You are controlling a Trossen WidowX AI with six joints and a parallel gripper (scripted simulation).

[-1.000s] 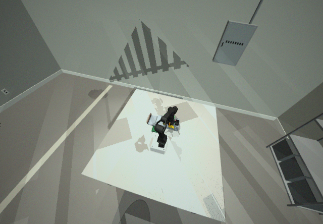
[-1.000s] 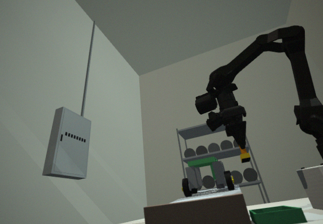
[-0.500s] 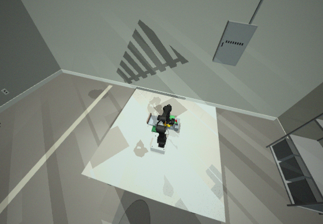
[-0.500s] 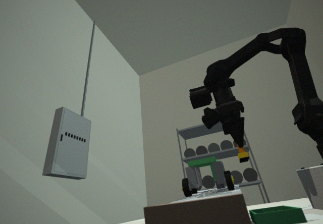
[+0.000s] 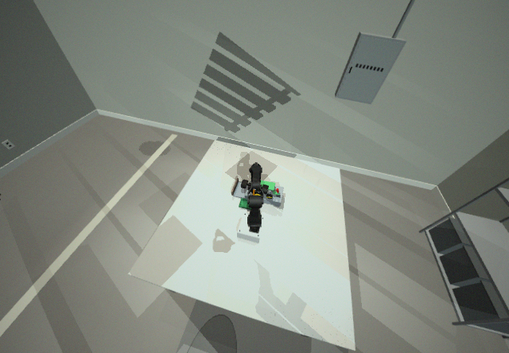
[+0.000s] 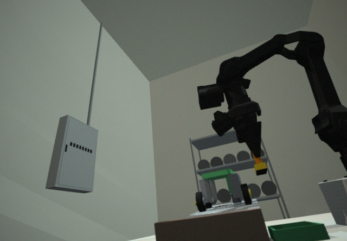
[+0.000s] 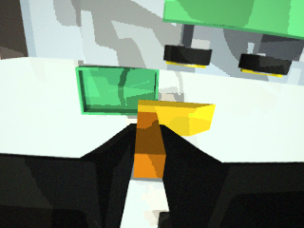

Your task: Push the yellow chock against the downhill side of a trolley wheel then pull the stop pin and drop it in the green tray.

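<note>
The red-headed stop pin lies 80 mm ahead of my gripper tip, 170 mm to the right of it and 30 mm below it. From my gripper tip the other things lie so: yellow chock (20 mm to the right, 10 mm below); then green-topped trolley (100 mm ahead, 80 mm to the right, 50 mm below); then grey ramp (100 mm ahead, 70 mm to the right, 110 mm below).
</note>
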